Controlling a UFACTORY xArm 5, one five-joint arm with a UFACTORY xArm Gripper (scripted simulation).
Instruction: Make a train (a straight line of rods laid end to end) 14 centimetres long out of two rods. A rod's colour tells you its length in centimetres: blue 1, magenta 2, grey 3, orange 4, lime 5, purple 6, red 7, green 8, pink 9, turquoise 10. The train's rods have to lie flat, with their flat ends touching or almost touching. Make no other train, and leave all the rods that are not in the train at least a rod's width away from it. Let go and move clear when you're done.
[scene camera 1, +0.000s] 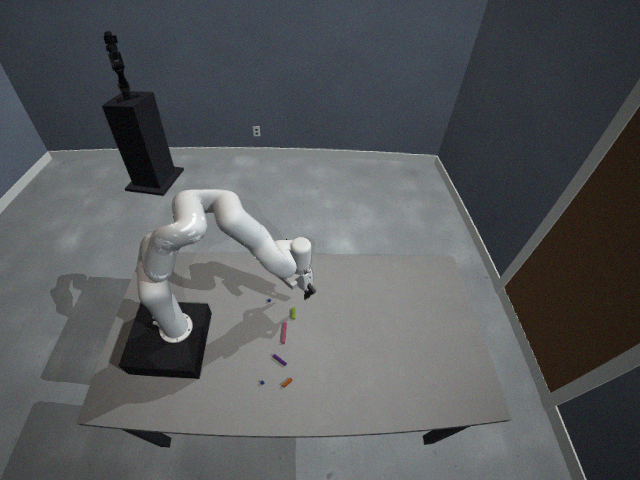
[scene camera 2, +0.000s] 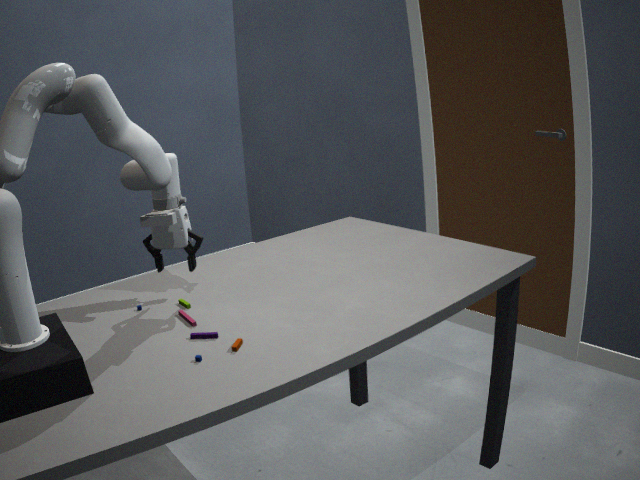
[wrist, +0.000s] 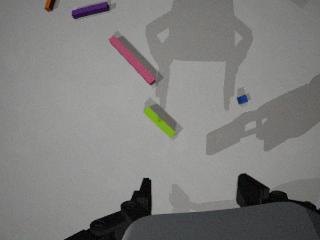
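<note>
From scene camera 2 I can see my gripper (scene camera 2: 176, 270). The wrist view lets me see my gripper (wrist: 195, 191) too.
</note>
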